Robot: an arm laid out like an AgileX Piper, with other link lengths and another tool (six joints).
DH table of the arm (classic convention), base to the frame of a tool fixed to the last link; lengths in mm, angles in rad. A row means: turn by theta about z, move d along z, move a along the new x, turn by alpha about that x. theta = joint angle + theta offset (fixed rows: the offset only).
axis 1: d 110.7  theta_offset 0  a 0  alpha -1.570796
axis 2: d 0  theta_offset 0.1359  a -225.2  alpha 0
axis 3: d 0  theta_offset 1.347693  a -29  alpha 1.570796
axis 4: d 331  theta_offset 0  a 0  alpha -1.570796
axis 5: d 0  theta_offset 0  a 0  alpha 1.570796
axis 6: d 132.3  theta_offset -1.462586  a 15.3  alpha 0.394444
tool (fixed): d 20  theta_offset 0  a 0  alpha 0
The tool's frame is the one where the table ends.
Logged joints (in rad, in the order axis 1, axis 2, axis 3, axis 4, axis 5, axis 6), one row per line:
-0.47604, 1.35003, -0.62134, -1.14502, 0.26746, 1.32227
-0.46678, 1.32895, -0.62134, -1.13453, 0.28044, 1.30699
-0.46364, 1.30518, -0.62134, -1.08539, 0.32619, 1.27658
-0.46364, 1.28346, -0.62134, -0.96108, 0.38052, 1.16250
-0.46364, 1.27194, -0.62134, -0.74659, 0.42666, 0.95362
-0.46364, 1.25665, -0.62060, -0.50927, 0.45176, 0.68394
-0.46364, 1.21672, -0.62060, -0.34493, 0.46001, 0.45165
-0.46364, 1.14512, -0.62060, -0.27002, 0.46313, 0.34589
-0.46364, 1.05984, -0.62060, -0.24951, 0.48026, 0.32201
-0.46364, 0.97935, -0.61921, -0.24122, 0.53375, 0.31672
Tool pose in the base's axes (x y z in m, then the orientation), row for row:
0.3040, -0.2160, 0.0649, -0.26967, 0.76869, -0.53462, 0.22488
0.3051, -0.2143, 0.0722, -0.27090, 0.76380, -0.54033, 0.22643
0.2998, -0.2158, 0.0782, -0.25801, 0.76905, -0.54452, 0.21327
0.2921, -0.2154, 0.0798, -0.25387, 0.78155, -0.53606, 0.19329
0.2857, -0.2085, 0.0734, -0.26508, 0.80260, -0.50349, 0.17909
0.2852, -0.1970, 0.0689, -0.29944, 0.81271, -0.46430, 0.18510
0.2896, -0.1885, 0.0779, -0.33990, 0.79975, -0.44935, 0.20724
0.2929, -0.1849, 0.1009, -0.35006, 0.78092, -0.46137, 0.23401
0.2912, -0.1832, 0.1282, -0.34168, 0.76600, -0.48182, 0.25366
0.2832, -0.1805, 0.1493, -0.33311, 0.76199, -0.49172, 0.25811
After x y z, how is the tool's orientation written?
As a quaternion, x y z w.
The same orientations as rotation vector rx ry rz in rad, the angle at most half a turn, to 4 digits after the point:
-0.7439, 2.1205, -1.4748
-0.7467, 2.1053, -1.4893
-0.7161, 2.1346, -1.5114
-0.7122, 2.1926, -1.5039
-0.7494, 2.2691, -1.4234
-0.8438, 2.2902, -1.3084
-0.9465, 2.2269, -1.2512
-0.9611, 2.1440, -1.2667
-0.9285, 2.0816, -1.3094
-0.9032, 2.0660, -1.3332

